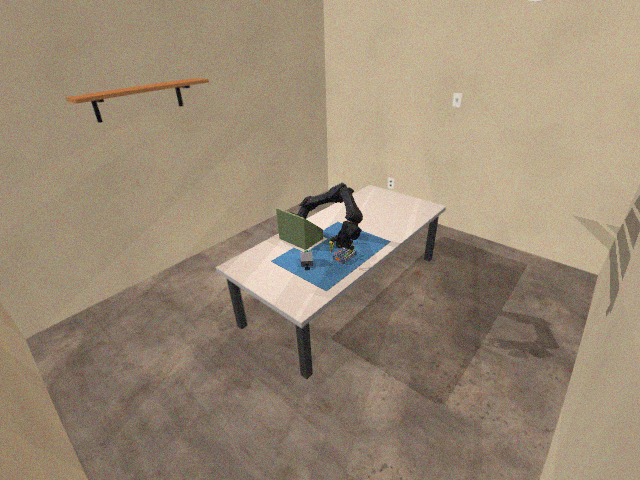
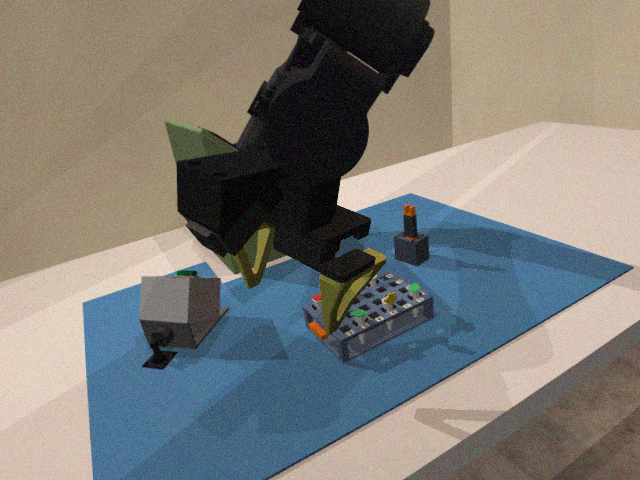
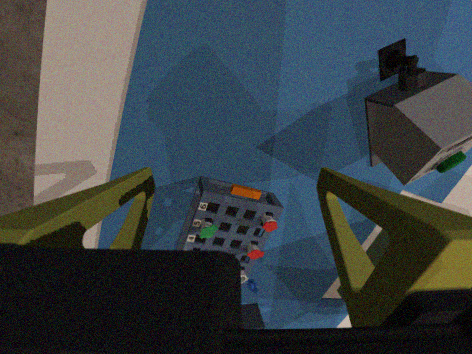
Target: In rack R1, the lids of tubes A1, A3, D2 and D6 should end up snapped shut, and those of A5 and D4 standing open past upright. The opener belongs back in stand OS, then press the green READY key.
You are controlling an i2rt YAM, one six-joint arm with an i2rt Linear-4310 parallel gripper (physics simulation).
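Places are measured from the arm's base along level axes (x back, y right, z up), in millimetres.
Pixels of known places: gripper, fingertip midpoint: (image 1: 339, 254) (image 2: 290, 307) (image 3: 235, 176); arm's base, link origin: (image 1: 300, 219).
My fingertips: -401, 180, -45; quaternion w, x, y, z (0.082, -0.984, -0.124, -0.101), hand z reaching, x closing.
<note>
For each thing: its top centre in the pictures, then the offset to it from my fingertips, as dx, dy, dz. "spot": a spot on its surface instead. Level surfaces: height alone.
- rack R1, top centre: (image 3: 231, 268) (image 2: 361, 281) (image 1: 344, 249) +31, -113, -35
- yellow lid, top centre: (image 2: 390, 294) -10, -118, -38
- blue lid, top centre: (image 3: 251, 289) +64, -150, -39
- opener, top centre: (image 2: 409, 206) +100, -271, -8
- green READY key, top centre: (image 2: 172, 270) (image 1: 306, 250) +199, +46, -9
- grey console, surface spot: (image 3: 432, 112) (image 2: 174, 303) (image 1: 309, 257) spot: +167, +64, -36
- small black bracket, surface spot: (image 3: 392, 59) (image 2: 160, 358) spot: +155, +101, -90
- blue mat, surface height: dz -93
My gripper (image 1: 337, 251) (image 2: 291, 310) (image 3: 235, 176) is open and empty, its fingertips low around the orange-marked end of rack R1 (image 1: 345, 255) (image 2: 343, 352) (image 3: 225, 197). On the numbered side, a green lid (image 2: 358, 313) (image 3: 209, 230) by number 5 lies shut, a yellow lid (image 2: 390, 298) stands raised, and a green lid (image 2: 414, 287) at the far end looks shut. Opposite, two red lids (image 3: 270, 226) (image 3: 256, 254) look shut; a blue lid (image 3: 252, 285) hangs open outward. The opener (image 2: 409, 226) stands upright in stand OS (image 2: 412, 252). The green READY key (image 2: 186, 272) (image 3: 451, 162) shows on its console.
The grey console (image 1: 307, 257) (image 2: 170, 305) (image 3: 432, 112) stands beyond the rack's orange-marked end, with a small black bracket (image 2: 159, 357) (image 3: 392, 59) at its foot. A tall green panel (image 1: 297, 230) (image 2: 199, 144) stands behind the gripper. A blue mat (image 1: 326, 279) (image 2: 232, 392) lies under the objects.
</note>
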